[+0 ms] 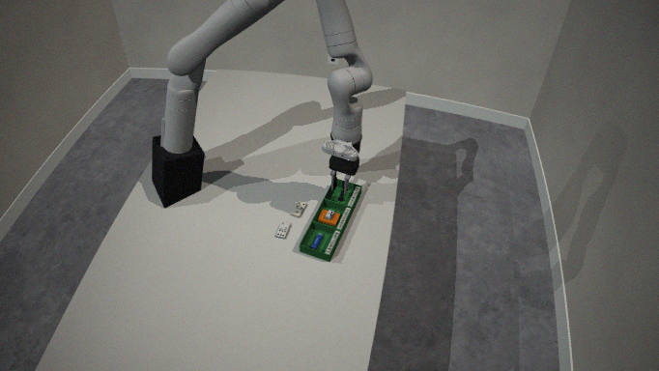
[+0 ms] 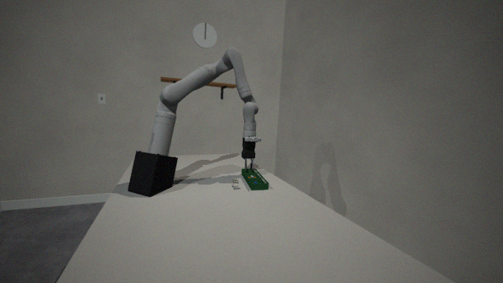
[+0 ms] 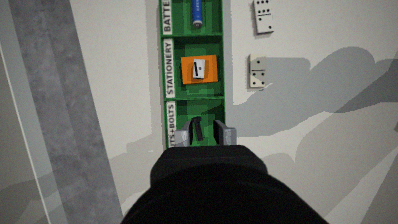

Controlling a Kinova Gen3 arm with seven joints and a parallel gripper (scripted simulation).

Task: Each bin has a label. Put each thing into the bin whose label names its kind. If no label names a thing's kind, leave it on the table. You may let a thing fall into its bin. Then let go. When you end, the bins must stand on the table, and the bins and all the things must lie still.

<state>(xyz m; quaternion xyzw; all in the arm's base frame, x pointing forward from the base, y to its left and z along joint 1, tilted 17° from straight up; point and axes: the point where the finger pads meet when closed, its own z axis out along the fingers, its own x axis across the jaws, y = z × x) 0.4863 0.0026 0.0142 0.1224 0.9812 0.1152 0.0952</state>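
Now: the black bolt 1 cm ahead of my hand and 4 cm below it. Round my hand: green three-part bin: 1 cm behind, 8 cm to the right, 4 cm below; grey piece: 1 cm behind, 8 cm to the right, 3 cm below; orange flat block: 2 cm behind, 8 cm to the right, 5 cm below.
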